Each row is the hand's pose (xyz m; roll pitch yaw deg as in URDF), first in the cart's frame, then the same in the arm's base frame.
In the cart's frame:
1: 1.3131 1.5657 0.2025 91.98 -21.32 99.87
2: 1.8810 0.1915 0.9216 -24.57 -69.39 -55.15
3: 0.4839 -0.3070 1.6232 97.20 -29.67 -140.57
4: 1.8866 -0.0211 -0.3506 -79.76 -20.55 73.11
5: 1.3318 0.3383 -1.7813 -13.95 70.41 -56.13
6: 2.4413 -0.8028 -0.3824 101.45 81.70 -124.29
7: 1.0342 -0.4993 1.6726 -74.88 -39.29 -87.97
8: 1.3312 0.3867 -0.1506 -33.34 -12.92 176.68
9: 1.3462 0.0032 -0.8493 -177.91 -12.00 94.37
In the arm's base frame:
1: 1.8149 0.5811 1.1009 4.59 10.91 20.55
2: 0.4645 1.3366 1.6786 100.19 -10.48 105.95
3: -0.0540 2.0081 0.2740 158.84 42.24 139.03
4: 0.2329 0.0685 1.7234 -176.87 -14.06 20.78
5: 0.5585 -1.3821 1.2000 42.98 -12.61 -107.19
6: -0.5367 0.0638 2.2955 -135.58 2.97 -97.82
7: -0.2334 2.0753 0.8268 18.40 -1.54 139.76
8: 0.6314 0.2471 1.1540 -43.79 78.45 78.95
9: 0.2378 -0.4449 1.1963 91.73 5.81 11.04

